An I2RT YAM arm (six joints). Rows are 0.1 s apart.
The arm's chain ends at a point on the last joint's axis. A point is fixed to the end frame.
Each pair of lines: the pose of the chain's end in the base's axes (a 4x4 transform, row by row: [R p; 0 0 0 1], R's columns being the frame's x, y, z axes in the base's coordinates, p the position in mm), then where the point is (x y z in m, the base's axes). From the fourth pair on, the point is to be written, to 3 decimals.
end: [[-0.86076 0.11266 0.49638 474.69], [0.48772 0.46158 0.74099 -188.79], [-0.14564 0.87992 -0.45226 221.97], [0 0 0 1]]
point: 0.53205 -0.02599 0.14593
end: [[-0.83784 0.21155 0.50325 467.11], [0.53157 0.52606 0.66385 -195.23], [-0.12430 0.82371 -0.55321 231.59], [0 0 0 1]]
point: 0.52813 -0.04383 0.13708
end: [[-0.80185 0.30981 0.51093 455.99], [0.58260 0.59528 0.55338 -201.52], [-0.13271 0.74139 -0.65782 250.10], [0 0 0 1]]
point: 0.52134 -0.06728 0.13483
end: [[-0.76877 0.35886 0.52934 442.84], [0.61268 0.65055 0.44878 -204.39], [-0.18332 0.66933 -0.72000 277.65], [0 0 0 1]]
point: 0.514 -0.087 0.148
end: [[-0.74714 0.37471 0.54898 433.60], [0.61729 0.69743 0.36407 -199.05], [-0.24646 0.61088 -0.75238 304.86], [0 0 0 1]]
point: 0.509 -0.097 0.166
